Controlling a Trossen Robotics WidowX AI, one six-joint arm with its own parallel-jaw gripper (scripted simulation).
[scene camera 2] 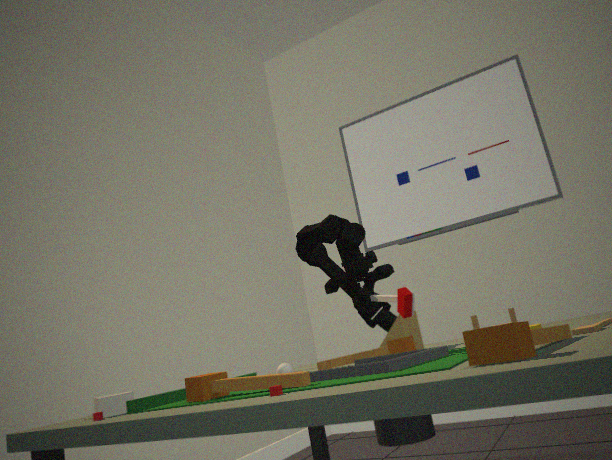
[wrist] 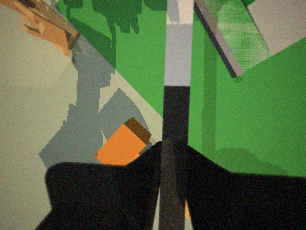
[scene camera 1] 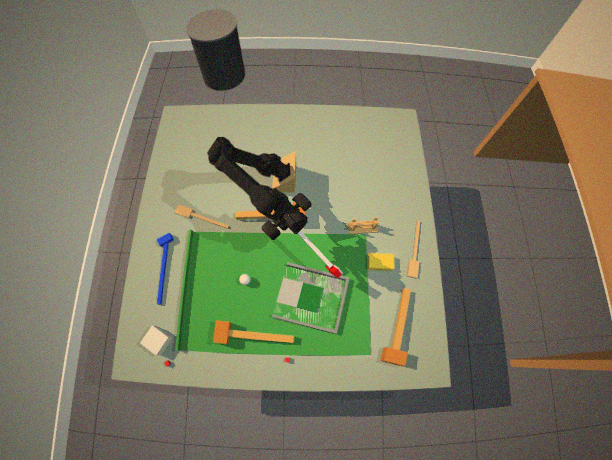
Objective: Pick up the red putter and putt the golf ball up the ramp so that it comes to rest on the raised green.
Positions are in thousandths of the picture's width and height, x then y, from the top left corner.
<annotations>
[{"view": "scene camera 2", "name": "gripper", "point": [604,671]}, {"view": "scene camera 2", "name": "green mat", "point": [748,775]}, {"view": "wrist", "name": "gripper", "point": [557,637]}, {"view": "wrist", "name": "green mat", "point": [796,541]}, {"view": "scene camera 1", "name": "green mat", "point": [350,636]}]
</annotations>
